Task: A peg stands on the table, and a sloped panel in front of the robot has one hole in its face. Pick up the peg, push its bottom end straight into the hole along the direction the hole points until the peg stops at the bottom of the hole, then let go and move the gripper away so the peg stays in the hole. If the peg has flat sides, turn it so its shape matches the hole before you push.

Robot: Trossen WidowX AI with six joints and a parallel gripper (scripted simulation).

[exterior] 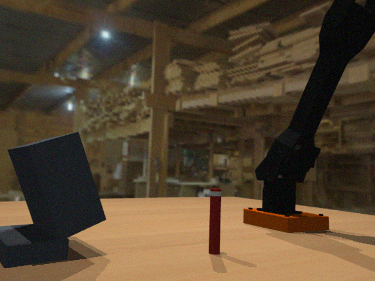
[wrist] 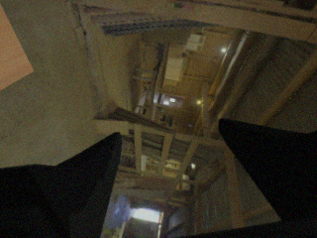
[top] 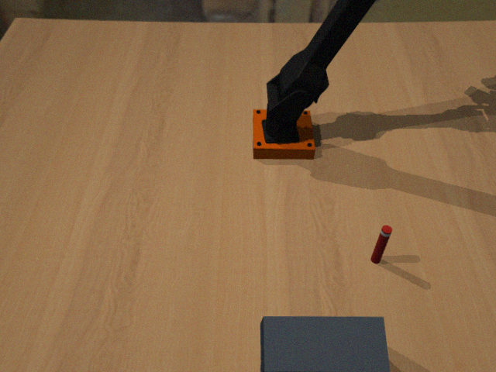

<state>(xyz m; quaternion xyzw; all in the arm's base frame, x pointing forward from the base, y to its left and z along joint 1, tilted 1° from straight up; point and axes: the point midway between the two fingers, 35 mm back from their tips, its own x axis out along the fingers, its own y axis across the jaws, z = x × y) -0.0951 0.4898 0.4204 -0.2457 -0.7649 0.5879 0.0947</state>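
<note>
The round red peg is 410 mm ahead of my gripper tip, 410 mm to the right of it and 370 mm below it. Also, from my gripper tip: sloped panel 570 mm ahead, 540 mm to the right, 350 mm below; low foot 590 mm ahead, 540 mm to the right, 420 mm below.
</note>
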